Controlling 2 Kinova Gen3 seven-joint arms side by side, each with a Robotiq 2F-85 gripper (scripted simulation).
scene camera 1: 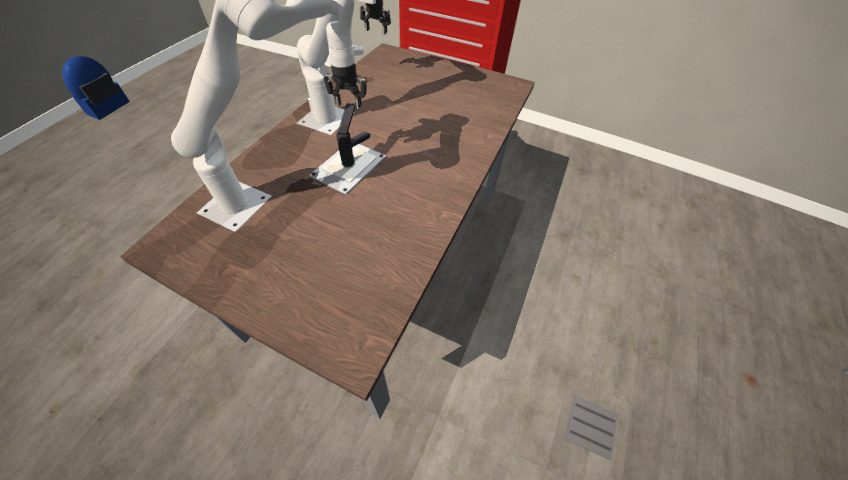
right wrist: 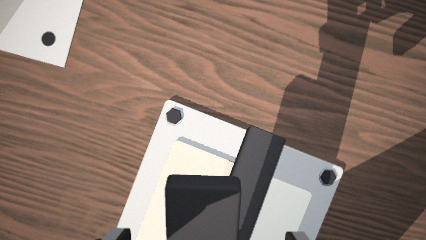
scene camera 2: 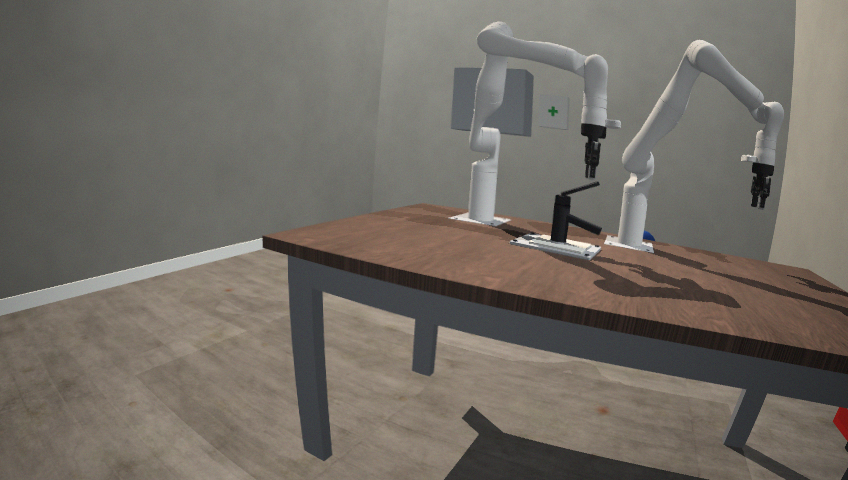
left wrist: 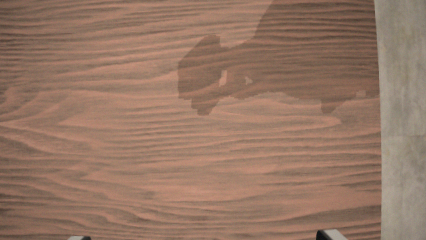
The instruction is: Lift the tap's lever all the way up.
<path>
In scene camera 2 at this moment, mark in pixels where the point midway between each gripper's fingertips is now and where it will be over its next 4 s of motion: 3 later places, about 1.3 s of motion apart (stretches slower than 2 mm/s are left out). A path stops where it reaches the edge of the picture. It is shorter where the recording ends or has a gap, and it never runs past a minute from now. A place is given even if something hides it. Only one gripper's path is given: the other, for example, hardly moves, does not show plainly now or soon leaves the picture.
The right gripper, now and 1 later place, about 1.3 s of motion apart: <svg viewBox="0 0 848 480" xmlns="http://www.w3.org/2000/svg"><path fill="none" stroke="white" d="M589 178L592 167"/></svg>
</path>
